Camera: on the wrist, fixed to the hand. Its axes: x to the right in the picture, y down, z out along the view.
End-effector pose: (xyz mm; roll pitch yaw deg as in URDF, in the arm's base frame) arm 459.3 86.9 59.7 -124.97 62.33 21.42
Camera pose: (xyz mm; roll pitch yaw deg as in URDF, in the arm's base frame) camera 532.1 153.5 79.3 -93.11 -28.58 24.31
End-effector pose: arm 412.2 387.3 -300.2 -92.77 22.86 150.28
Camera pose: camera 368.7 433.2 -222.0 -41.23 -53.80 93.37
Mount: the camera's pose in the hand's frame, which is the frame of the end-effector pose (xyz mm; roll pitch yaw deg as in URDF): 25.4 -94.6 -22.9 -2.37 32.43 -91.11
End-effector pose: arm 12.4 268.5 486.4 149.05 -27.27 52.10
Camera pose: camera -38.9 353.9 472.2 150.93 -0.89 143.61
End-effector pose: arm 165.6 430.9 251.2 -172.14 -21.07 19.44
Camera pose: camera 145.7 519.9 293.6 150.80 -36.69 127.44
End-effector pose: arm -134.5 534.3 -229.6 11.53 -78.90 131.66
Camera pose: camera -98.9 626.8 -212.6 80.17 8.61 84.95
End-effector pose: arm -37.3 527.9 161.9 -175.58 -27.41 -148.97
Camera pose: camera 3.0 444.1 200.3 144.79 -31.66 -39.01
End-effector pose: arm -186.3 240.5 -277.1 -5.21 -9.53 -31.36
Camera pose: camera -213.0 144.0 -286.9 8.45 26.99 -117.52
